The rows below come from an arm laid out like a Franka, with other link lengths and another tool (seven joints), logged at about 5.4 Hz.
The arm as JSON. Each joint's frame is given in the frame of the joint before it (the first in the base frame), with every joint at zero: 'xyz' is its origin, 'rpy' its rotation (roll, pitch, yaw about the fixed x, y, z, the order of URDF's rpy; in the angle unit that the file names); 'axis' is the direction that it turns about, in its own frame. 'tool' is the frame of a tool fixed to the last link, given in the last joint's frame.
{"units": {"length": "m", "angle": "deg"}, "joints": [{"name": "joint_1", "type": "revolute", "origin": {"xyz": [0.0, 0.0, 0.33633], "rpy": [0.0, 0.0, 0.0]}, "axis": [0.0, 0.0, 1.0]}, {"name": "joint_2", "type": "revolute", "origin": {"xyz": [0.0, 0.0, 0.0], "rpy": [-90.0, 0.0, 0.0]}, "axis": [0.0, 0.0, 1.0]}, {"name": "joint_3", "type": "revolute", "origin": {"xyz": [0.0, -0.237, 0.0], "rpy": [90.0, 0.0, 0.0]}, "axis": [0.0, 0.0, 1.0]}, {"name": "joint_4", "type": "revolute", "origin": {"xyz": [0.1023, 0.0, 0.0], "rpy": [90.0, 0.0, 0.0]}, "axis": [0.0, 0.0, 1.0]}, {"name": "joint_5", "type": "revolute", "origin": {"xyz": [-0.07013, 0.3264, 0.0], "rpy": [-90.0, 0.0, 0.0]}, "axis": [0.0, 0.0, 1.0]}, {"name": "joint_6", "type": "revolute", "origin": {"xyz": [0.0, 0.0, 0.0], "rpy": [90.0, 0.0, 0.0]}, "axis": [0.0, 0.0, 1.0]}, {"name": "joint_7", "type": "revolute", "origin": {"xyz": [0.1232, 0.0, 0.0], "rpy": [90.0, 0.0, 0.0]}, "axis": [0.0, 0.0, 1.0]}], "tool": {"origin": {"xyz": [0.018, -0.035, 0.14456], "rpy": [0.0, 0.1, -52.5]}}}
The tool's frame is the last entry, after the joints.
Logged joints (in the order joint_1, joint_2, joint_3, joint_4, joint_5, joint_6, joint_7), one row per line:
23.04 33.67 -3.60 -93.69 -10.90 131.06 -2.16
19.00 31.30 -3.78 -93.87 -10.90 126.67 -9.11
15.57 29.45 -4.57 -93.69 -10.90 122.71 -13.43
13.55 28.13 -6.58 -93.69 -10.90 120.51 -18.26
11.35 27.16 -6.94 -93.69 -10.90 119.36 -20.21
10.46 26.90 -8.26 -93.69 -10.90 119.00 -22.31
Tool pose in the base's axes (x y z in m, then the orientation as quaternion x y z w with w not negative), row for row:
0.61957 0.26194 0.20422 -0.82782 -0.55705 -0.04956 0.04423
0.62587 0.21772 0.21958 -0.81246 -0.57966 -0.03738 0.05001
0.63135 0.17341 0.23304 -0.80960 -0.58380 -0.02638 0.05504
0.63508 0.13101 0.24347 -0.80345 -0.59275 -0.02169 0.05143
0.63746 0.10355 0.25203 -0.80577 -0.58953 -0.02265 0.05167
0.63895 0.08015 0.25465 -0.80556 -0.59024 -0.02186 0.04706
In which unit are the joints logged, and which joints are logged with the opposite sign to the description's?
The joints are logged in degrees. Opposite sign: joint_5.
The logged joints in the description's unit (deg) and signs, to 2 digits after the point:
23.04 33.67 -3.60 -93.69 10.90 131.06 -2.16
19.00 31.30 -3.78 -93.87 10.90 126.67 -9.11
15.57 29.45 -4.57 -93.69 10.90 122.71 -13.43
13.55 28.13 -6.58 -93.69 10.90 120.51 -18.26
11.35 27.16 -6.94 -93.69 10.90 119.36 -20.21
10.46 26.90 -8.26 -93.69 10.90 119.00 -22.31

